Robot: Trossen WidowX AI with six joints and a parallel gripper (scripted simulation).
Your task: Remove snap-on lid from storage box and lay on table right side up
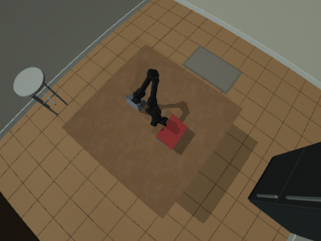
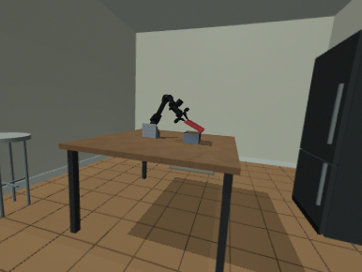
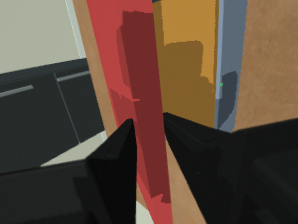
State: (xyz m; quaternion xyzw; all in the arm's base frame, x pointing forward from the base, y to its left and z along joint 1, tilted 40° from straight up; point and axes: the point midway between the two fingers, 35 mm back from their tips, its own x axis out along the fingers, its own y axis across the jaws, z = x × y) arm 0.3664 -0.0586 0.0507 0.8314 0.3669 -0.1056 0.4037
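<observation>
Right now my gripper tip is 70 mm short of the red lid, 10 mm to the right of it and 30 mm above it. Also, from my gripper tip: storage box (50 mm ahead, 10 mm to the left, 150 mm below).
</observation>
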